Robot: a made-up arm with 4 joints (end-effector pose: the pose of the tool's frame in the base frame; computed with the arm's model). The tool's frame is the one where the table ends. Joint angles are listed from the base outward.
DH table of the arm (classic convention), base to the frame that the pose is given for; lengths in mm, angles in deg. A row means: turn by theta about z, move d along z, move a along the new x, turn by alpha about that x. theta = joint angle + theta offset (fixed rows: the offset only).
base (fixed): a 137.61; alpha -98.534; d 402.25; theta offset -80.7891
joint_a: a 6.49; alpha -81.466; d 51.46; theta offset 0
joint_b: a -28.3; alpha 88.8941; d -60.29; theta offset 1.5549
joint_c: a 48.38; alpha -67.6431; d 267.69; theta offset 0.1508
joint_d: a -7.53; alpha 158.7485; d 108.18; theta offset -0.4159
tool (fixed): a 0; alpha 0; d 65.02; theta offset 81.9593
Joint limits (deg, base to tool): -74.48..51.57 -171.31..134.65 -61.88..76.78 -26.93..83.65
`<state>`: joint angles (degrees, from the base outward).
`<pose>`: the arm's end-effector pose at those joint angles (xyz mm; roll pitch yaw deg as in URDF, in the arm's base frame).
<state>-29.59 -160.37 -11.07 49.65</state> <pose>-223.1 -57.3 358.3 18.08 27.88 121.50</pose>
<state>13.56 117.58 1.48 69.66</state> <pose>-74.8 -394.0 351.6 5.44 13.81 173.51</pose>
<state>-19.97 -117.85 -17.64 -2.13</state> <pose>-100.6 113.7 332.8 -10.50 16.42 124.47</pose>
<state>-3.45 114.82 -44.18 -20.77</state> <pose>-34.1 -415.4 461.5 -50.03 5.34 -97.44</pose>
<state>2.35 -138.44 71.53 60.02</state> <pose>-200.1 0.6 382.7 87.18 61.53 132.59</pose>
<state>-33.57 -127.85 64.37 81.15</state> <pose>-165.7 -19.5 262.4 -111.39 66.32 -77.90</pose>
